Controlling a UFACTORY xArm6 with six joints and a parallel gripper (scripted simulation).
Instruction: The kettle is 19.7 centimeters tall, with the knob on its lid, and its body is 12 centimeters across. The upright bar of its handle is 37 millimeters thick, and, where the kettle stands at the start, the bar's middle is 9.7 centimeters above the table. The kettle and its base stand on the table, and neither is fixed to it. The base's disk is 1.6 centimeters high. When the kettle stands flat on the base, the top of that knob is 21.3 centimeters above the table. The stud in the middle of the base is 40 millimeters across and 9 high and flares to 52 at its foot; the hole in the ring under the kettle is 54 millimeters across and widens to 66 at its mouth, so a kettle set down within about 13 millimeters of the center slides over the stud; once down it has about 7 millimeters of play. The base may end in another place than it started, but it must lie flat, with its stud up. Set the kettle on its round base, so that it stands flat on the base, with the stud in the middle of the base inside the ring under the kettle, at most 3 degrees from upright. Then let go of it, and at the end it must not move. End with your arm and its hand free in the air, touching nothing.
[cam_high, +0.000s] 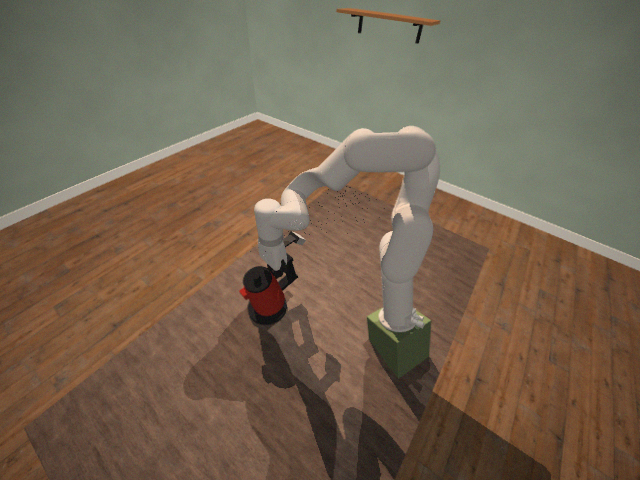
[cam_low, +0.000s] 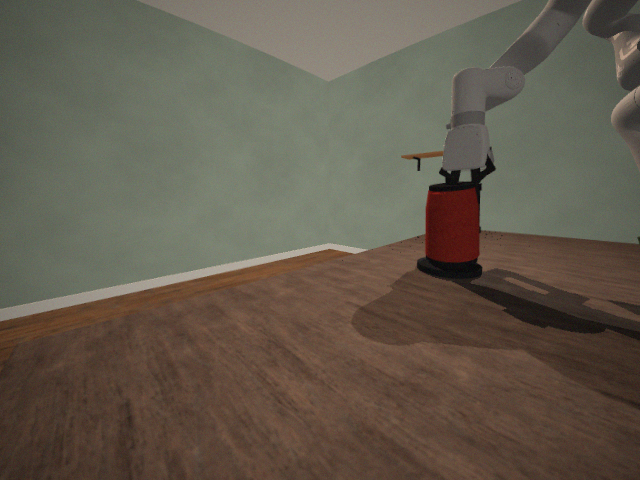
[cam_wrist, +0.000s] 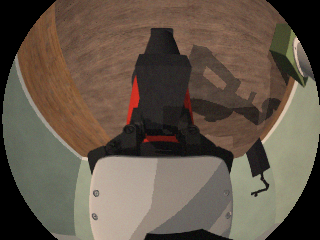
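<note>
Right now the red kettle is 30 mm to the left of my hand and 60 mm below it. The rest, counted from my hand: round kettle base 10 mm ahead, 60 mm to the left, 180 mm below.
</note>
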